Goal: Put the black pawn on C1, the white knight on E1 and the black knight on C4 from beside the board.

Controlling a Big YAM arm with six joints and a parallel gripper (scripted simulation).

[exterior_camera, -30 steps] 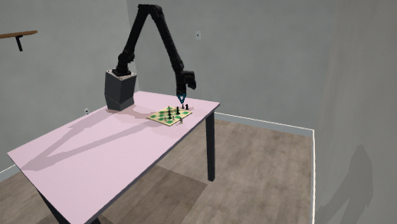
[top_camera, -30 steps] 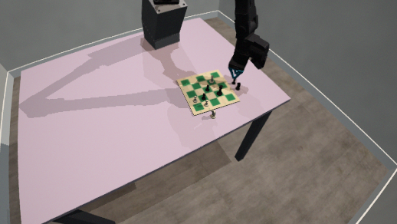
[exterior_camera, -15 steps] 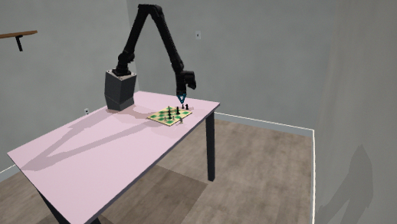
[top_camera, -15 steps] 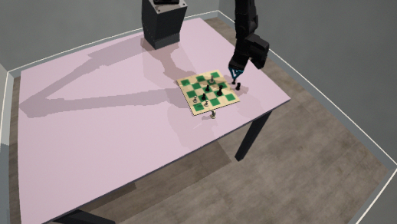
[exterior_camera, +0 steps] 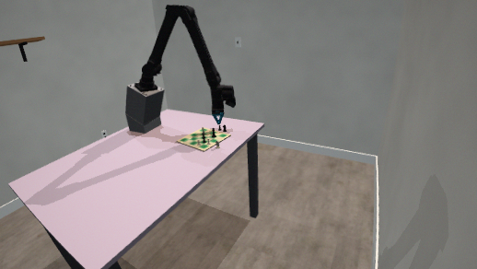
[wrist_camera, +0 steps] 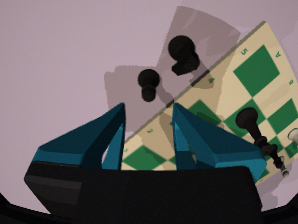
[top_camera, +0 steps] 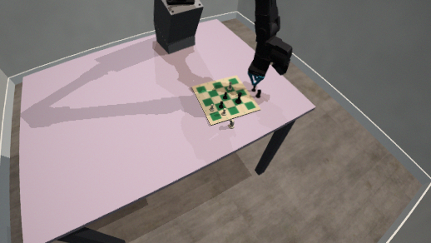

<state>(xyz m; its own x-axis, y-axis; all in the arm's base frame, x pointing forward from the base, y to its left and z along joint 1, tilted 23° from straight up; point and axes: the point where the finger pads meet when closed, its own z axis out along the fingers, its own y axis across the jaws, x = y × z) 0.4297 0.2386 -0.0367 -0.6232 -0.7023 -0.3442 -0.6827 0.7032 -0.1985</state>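
Now: hand 4 cm short of the black knight, 1 cm to the right of it and 4 cm above it. From my hand the other things lie so: white knight: 15 cm ahead, 16 cm to the right, 4 cm below; then chessboard: 1 cm ahead, 14 cm to the right, 5 cm below.
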